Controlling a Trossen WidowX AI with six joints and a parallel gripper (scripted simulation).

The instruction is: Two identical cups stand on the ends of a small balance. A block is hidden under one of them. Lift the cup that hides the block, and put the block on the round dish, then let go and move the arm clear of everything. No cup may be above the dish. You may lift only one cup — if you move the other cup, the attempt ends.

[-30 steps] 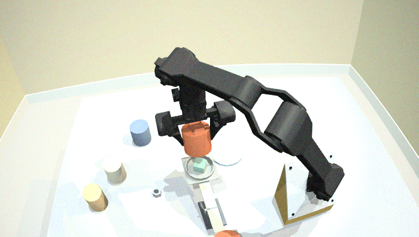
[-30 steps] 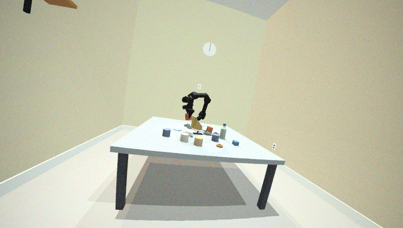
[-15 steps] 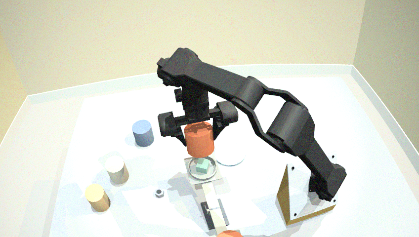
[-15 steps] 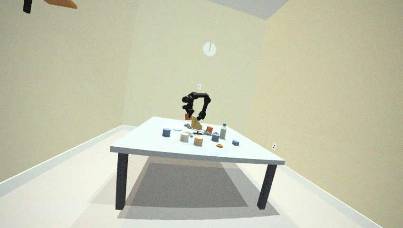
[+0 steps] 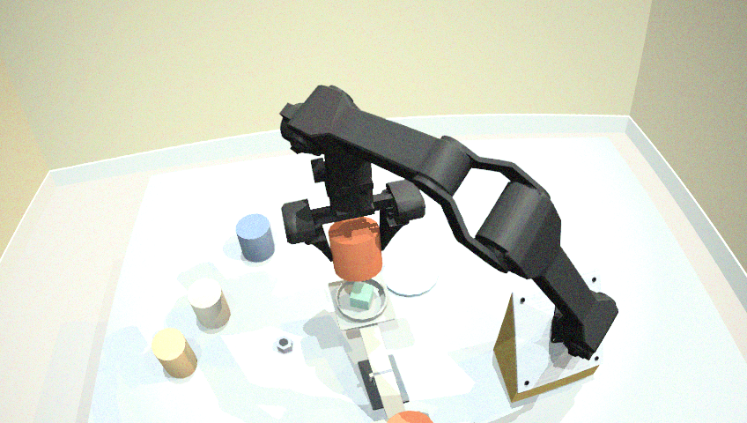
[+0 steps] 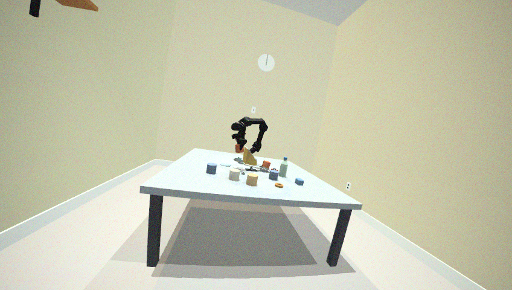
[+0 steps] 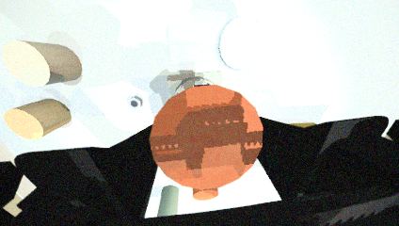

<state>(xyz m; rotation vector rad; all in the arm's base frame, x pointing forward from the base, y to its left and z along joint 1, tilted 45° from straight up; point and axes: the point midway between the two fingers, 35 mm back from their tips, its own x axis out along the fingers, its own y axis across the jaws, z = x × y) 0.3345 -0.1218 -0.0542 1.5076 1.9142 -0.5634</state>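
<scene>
Right now the small green block is 10 mm to the left of my gripper tip and 80 mm below it. Round my gripper tip: small grey nut: 130 mm ahead, 60 mm to the left, 160 mm below; round dish: 90 mm behind, 100 mm to the right, 170 mm below; small balance: 30 mm behind, 130 mm to the left, 130 mm below.
</scene>
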